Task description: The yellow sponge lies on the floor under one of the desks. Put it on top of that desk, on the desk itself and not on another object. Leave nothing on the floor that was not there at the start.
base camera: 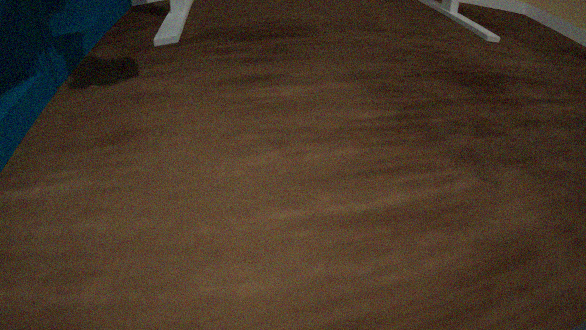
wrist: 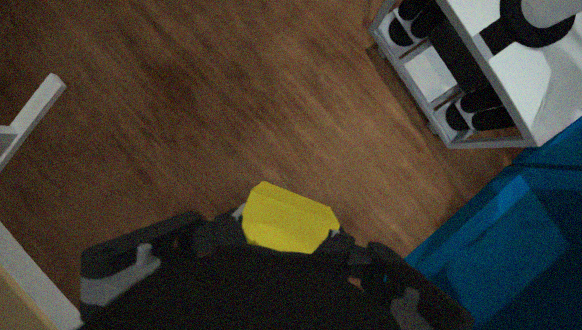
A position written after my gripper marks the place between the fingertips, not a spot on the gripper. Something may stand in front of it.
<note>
In view: my gripper (wrist: pixel 286 221) and a yellow sponge (wrist: pixel 273 217).
The base camera view misses the yellow sponge: it is out of frame.
</note>
